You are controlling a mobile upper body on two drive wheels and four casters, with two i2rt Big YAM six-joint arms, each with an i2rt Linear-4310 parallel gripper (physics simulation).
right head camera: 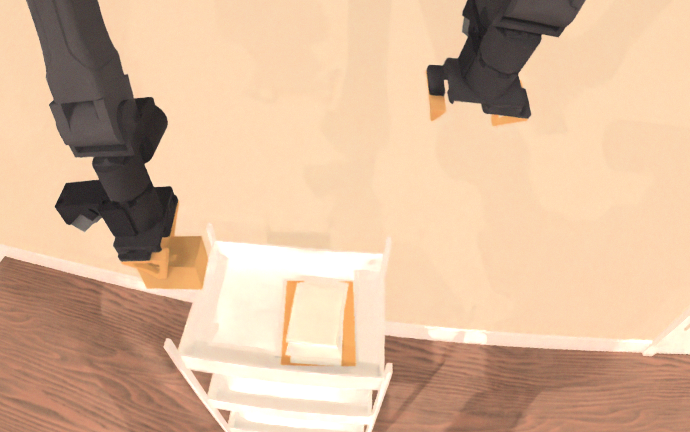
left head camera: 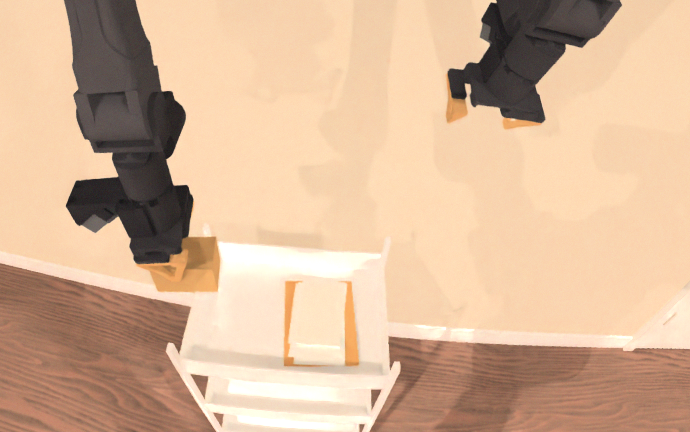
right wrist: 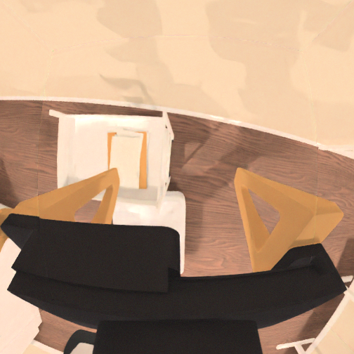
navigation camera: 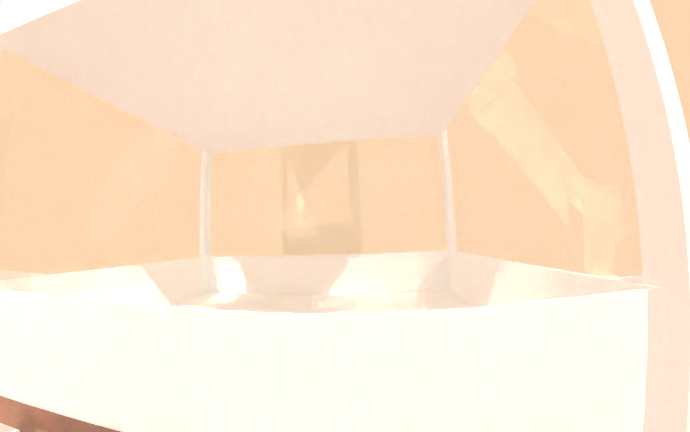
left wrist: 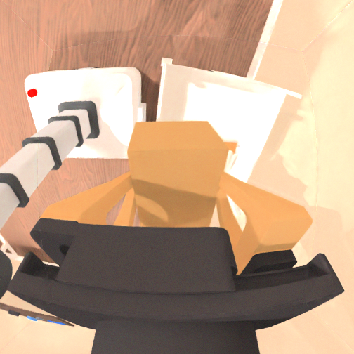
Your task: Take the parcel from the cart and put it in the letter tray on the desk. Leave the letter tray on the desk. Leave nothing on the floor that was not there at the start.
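Places are measured from the left arm's base along level axes (x ahead, y left, z up), in metres.
Where they show: left gripper, fingertip midpoint: (right head camera: pixel 166 259) (left head camera: pixel 178 261); right gripper, fingertip midpoint: (right head camera: pixel 462 119) (left head camera: pixel 476 122).
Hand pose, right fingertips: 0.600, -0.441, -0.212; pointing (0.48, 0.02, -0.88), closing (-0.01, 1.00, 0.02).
Note:
Each offset is from my right fingertips to the centre of the thing, as dx, dy, dz. "pt": to the spot under its first point.
The parcel, an orange-brown box {-0.147, +0.421, -0.160} (left head camera: pixel 203 279) (right head camera: pixel 185 277) (left wrist: pixel 175 175), is between the fingers of my left gripper (left head camera: pixel 184 249) (right head camera: pixel 170 244) (left wrist: pixel 176 175), which is shut on it. In both head views the parcel shows at the far left corner of the white cart {pt -0.168, +0.288, -0.488} (left head camera: pixel 285 375) (right head camera: pixel 274 372) (right wrist: pixel 61 150). In the left wrist view it is raised, with the cart (left wrist: pixel 161 97) and wood floor beyond. My right gripper (left head camera: pixel 479 123) (right head camera: pixel 463 121) (right wrist: pixel 176 174) is open and empty, right of the cart in the head views. The letter tray and desk cannot be made out.
Pale papers {-0.001, +0.219, -0.515} (left head camera: pixel 318 315) (right head camera: pixel 318 315) (right wrist: pixel 125 160) lie on an orange sheet {pt -0.025, +0.141, -0.525} (left head camera: pixel 351 325) (right head camera: pixel 348 330) on the cart top. A white base (left wrist: pixel 117 145) with a red button (left wrist: pixel 32 92) stands beside the cart. The cart's white panel {pt -0.171, +0.240, -1.020} (navigation camera: pixel 305 366) fills the lower navigation view.

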